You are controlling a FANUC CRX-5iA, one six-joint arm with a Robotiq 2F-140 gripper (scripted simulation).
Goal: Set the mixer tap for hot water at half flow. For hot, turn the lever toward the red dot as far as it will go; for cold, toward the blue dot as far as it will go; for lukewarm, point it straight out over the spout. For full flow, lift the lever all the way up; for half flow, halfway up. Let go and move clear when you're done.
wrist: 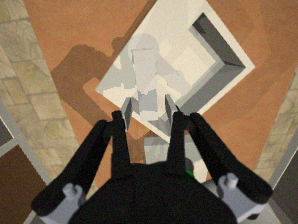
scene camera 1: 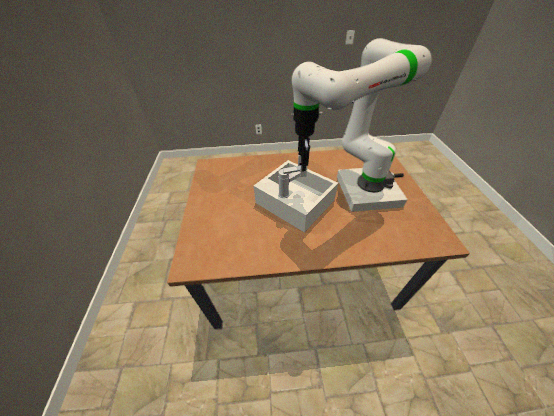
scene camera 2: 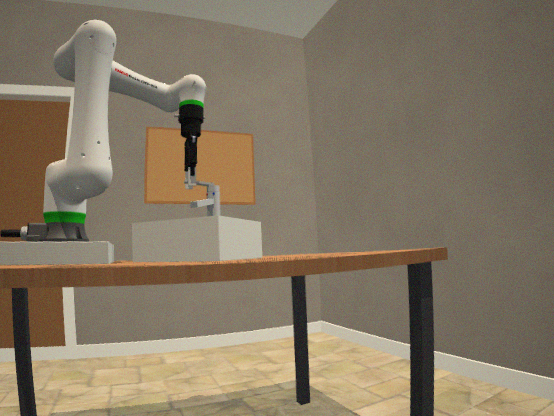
In view: my gripper (scene camera 2: 190, 187).
My gripper is seen too in the wrist view (wrist: 148, 102).
